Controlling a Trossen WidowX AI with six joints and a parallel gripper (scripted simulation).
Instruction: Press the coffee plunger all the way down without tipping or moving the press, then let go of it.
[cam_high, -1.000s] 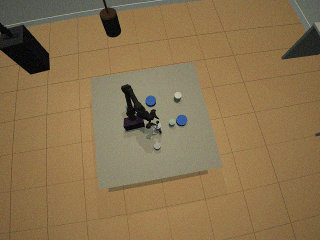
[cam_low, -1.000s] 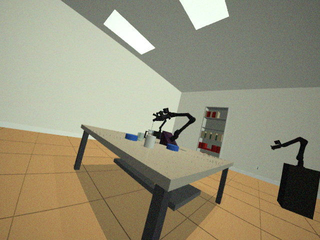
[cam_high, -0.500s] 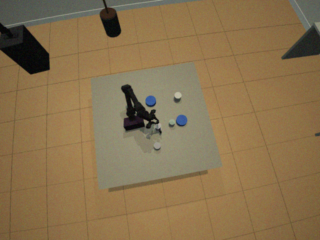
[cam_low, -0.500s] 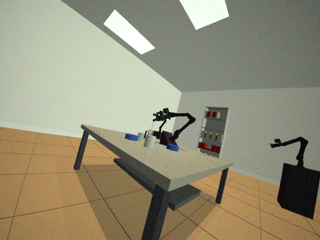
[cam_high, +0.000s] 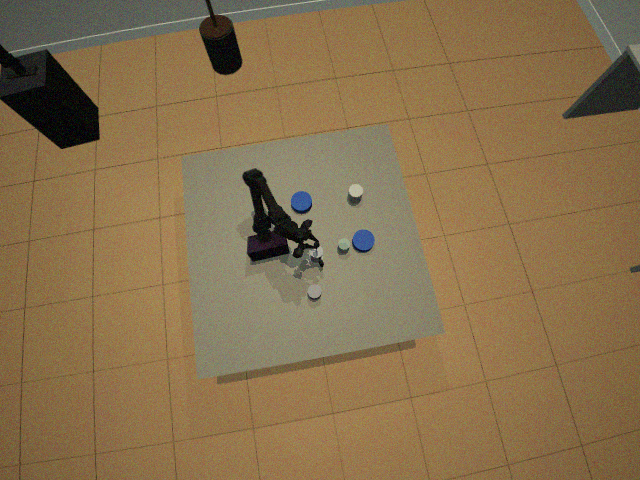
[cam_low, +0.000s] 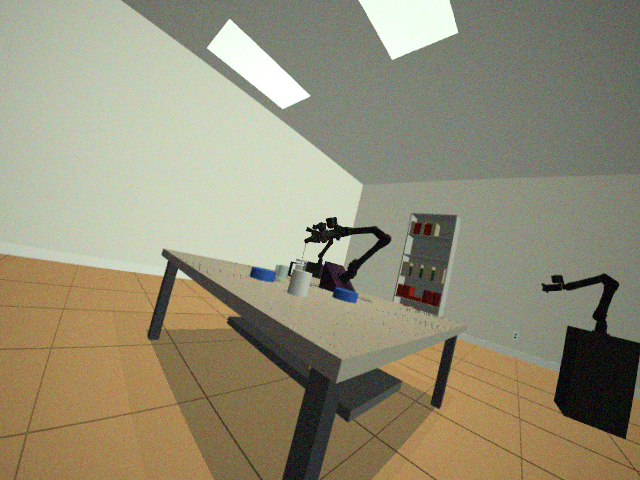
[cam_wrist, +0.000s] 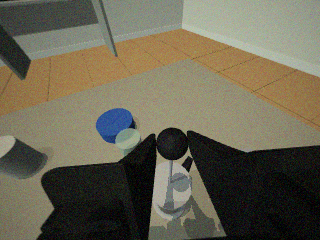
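My gripper tip is now 1 cm past the coffee plunger and 7 cm above it. Also, from my gripper tip: coffee press: 1 cm to the right, 13 cm below; then white cup: 29 cm ahead, 30 cm to the left, 21 cm below.
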